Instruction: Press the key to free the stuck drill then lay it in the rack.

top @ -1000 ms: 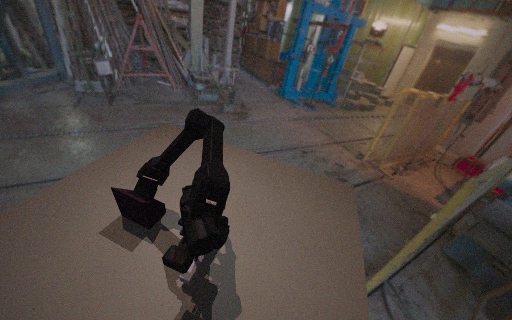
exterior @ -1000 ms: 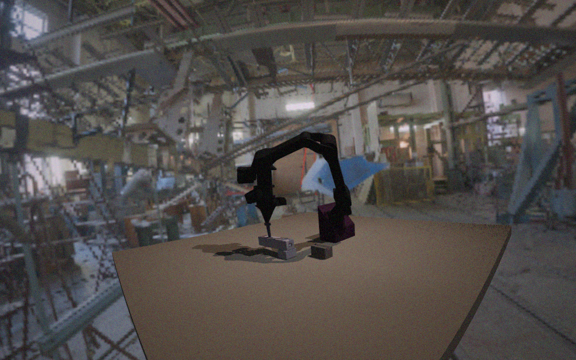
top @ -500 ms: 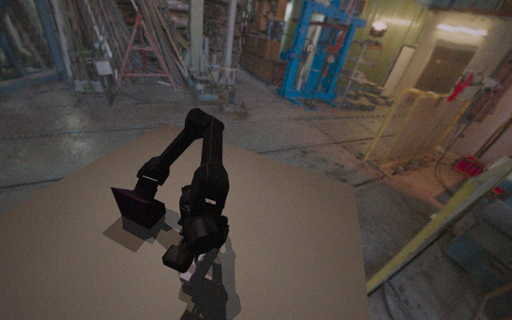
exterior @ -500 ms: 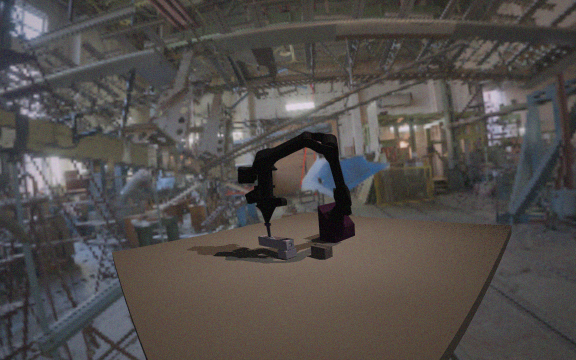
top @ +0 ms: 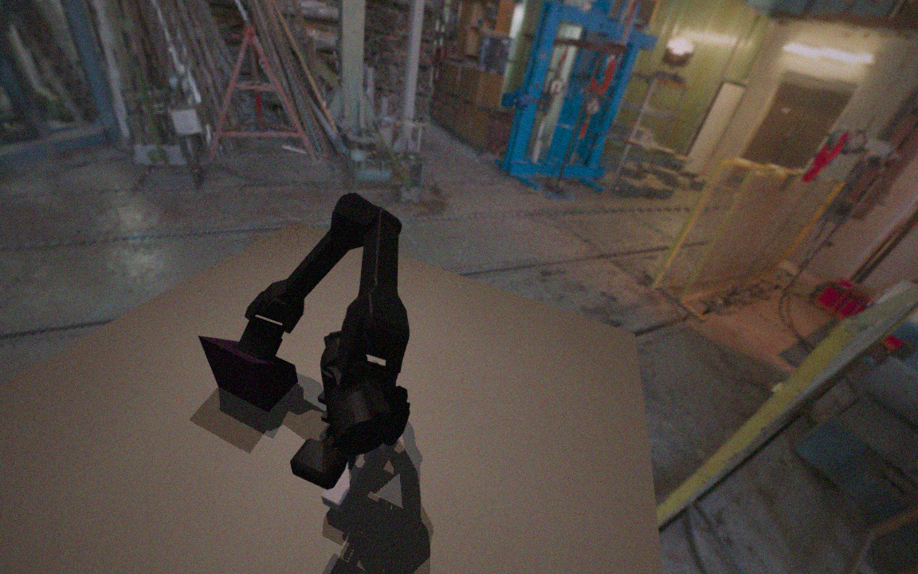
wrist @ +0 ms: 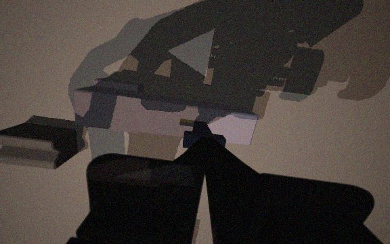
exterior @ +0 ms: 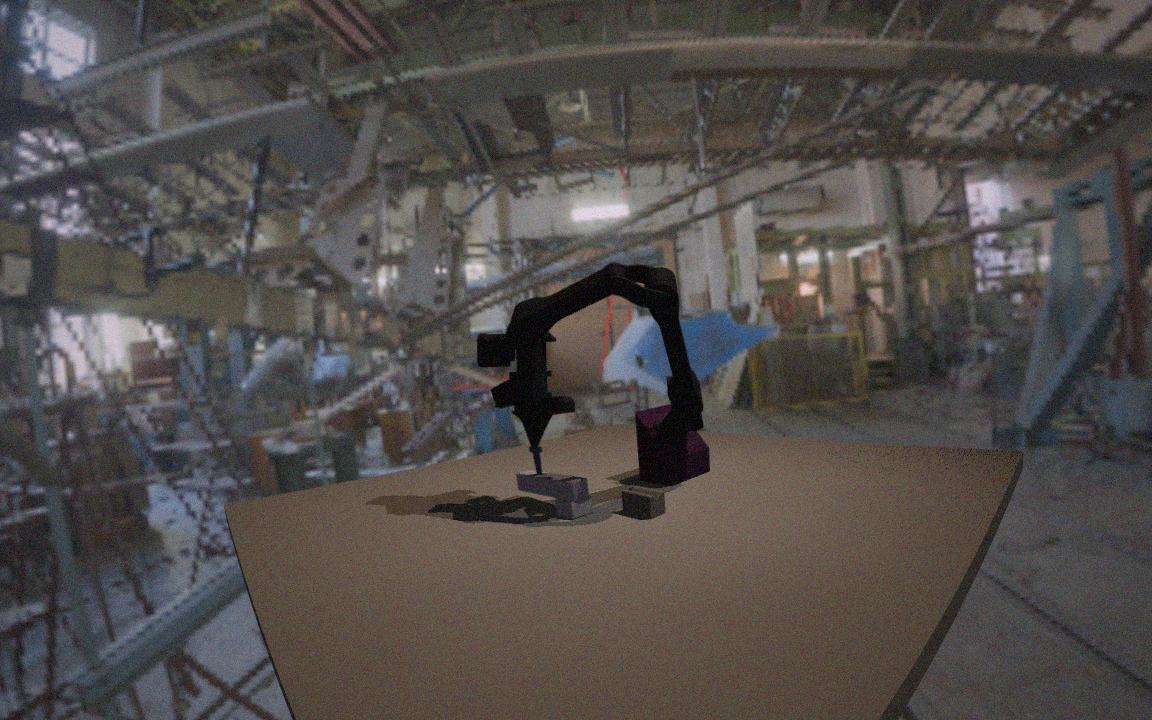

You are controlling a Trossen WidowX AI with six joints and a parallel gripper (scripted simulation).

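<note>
Right now my gripper tip is 70 mm above the drill and 60 mm to the right of it. The rest, counted from my gripper tip: dark key: 30 mm below; then light-grey holder block: 80 mm below, 40 mm to the left; then rack: 210 mm to the left, 100 mm below, 70 mm behind.
</note>
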